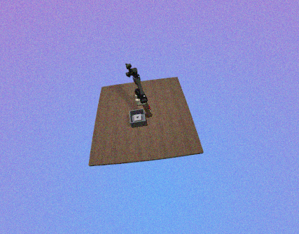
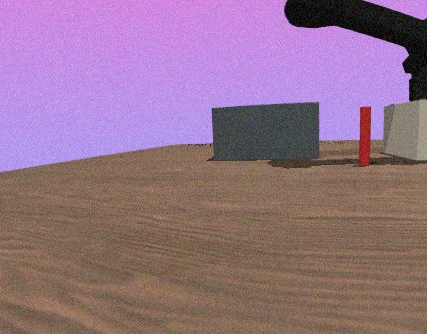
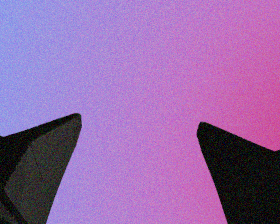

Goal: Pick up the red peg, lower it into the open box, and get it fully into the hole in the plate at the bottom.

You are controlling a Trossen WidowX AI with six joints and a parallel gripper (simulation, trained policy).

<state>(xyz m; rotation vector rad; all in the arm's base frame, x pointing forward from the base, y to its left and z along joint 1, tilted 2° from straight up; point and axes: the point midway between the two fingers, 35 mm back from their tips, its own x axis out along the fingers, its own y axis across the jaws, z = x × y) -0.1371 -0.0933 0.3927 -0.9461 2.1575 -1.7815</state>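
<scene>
My gripper tip is 46 cm above the red peg, 31 cm short of it and 24 cm to the right of it. Also, from my gripper tip: light plate (47 cm ahead, 46 cm below, 8 cm to the left); dark grey box (48 cm below, 47 cm ahead, 8 cm to the left).
</scene>
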